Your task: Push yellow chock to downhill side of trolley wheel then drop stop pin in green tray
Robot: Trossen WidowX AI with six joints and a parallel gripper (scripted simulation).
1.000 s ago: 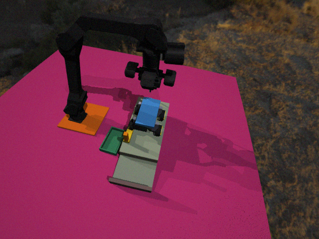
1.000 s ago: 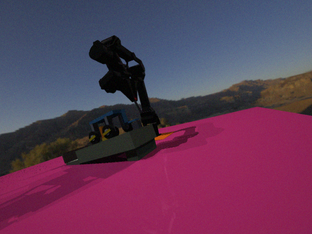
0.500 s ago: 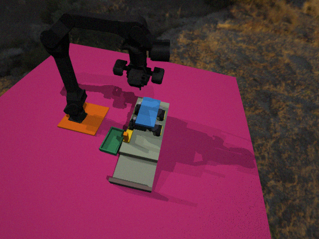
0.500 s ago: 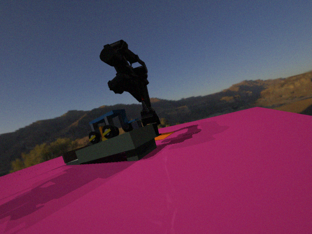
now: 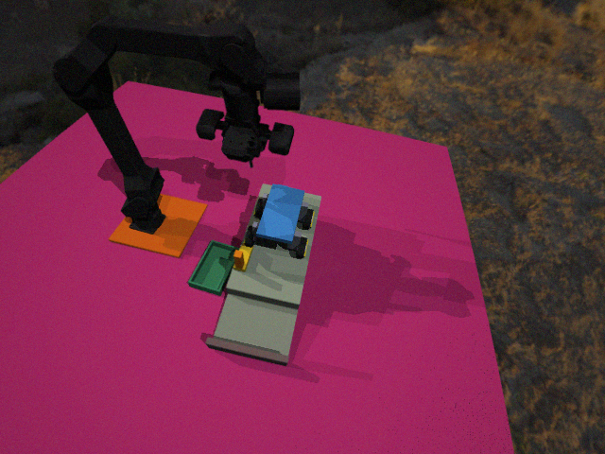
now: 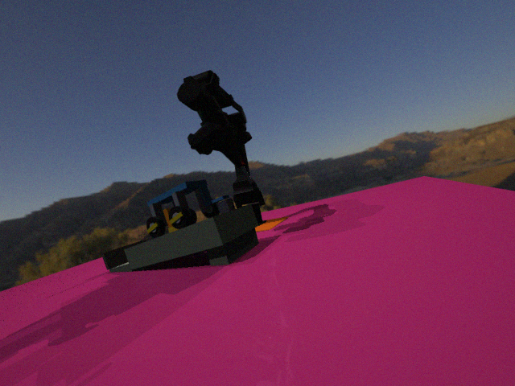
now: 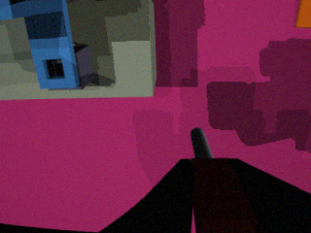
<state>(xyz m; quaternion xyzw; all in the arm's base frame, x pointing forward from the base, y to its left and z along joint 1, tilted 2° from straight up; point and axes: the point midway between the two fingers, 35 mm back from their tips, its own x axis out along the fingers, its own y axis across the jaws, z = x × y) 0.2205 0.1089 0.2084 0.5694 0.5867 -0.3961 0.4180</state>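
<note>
Right now the green tray is 20 cm to the right of my gripper tip, 18 cm below it and 1 cm behind it. From my gripper tip the other things lie so: blue trolley 11 cm to the right, 11 cm ahead, 6 cm below; then stop pin right at my gripper tip; then grey ramp 13 cm below, 12 cm to the right, 11 cm ahead.
</note>
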